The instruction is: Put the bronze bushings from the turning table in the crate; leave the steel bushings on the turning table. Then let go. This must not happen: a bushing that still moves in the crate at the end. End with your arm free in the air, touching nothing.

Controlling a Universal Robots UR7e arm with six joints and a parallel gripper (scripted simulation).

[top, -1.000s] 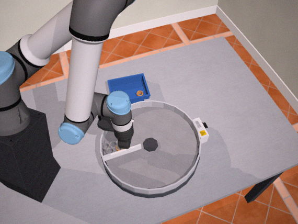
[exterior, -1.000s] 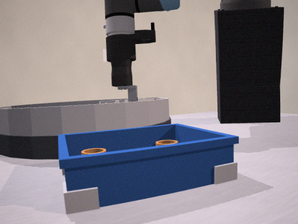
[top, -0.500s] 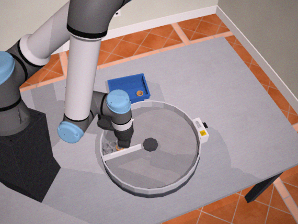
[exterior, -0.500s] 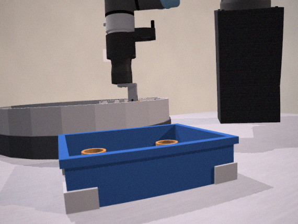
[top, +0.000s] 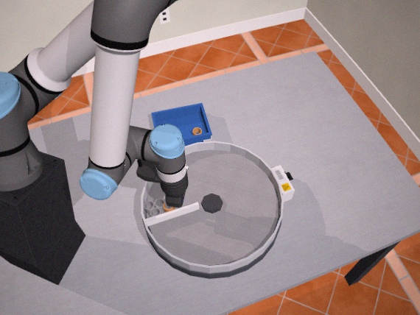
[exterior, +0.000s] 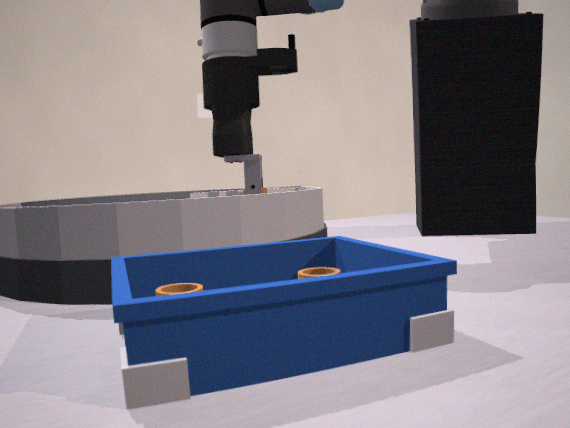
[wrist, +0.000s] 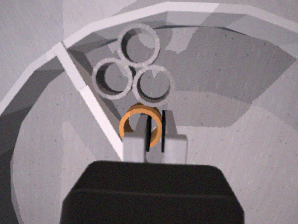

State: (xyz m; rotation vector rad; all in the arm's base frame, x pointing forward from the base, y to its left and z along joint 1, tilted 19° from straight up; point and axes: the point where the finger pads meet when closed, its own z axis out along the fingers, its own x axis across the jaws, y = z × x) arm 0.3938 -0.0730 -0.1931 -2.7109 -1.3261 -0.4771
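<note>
The blue crate is 29 cm to the left of my hand, 16 cm ahead of it and 6 cm below it. From my hand the other things lie so: turning table 12 cm ahead, 5 cm to the right, 3 cm below.
</note>
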